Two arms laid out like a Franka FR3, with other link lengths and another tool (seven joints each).
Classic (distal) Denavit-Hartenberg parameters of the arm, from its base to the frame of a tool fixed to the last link. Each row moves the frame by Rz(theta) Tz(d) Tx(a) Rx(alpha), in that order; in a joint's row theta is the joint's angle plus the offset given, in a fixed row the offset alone. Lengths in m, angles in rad.
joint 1: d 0.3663; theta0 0; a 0; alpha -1.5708
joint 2: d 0; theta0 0; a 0; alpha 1.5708
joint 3: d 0.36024; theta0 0; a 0.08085; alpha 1.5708
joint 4: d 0; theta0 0; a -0.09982; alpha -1.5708
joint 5: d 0.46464; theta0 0; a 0; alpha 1.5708
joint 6: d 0; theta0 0; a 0.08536; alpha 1.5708
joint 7: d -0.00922; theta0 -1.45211; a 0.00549; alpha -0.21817
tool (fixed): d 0.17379; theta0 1.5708; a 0; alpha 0
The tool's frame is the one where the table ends.
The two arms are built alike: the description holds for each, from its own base.
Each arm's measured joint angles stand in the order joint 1, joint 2, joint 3, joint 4, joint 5, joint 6, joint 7.
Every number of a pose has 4 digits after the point. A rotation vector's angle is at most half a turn.
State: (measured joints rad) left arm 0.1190 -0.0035 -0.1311 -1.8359 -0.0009 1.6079 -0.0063; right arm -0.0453 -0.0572 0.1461 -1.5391 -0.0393 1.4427 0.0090
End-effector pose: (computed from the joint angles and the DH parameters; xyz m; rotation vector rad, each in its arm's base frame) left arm 0.6387 -0.0067 0.5192 3.1108 -0.1892 -0.0101; right arm 0.6284 0.0600 0.7059 3.0735 -0.0397 0.2836
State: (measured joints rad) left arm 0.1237 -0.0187 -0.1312 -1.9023 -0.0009 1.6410 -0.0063; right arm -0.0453 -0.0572 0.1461 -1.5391 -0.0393 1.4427 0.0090
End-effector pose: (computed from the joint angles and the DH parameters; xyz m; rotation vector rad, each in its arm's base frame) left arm 0.6281 -0.0039 0.4945 3.1121 -0.1817 -0.0385; right arm 0.6284 0.0600 0.7059 3.0735 -0.0397 0.2836
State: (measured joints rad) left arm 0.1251 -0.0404 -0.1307 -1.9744 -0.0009 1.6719 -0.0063; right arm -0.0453 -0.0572 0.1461 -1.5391 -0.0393 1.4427 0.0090
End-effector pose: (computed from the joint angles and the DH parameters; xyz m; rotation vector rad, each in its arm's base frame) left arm 0.6136 -0.0028 0.4706 3.1135 -0.1781 -0.0694; right arm 0.6284 0.0600 0.7059 3.0735 -0.0397 0.2836
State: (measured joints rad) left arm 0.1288 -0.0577 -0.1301 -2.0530 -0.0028 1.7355 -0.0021; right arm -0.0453 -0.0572 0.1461 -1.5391 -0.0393 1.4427 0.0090
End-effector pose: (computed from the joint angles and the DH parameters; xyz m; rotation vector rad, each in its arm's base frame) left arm 0.6025 -0.0005 0.4431 3.1132 -0.1763 -0.0660; right arm 0.6284 0.0600 0.7059 3.0735 -0.0397 0.2836
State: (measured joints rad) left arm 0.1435 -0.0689 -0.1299 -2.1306 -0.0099 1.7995 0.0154; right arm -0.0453 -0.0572 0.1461 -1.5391 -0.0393 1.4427 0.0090
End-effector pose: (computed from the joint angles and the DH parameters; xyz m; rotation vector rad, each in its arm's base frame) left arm 0.5902 0.0069 0.4129 3.1039 -0.1735 -0.0687; right arm 0.6284 0.0600 0.7059 3.0735 -0.0397 0.2836
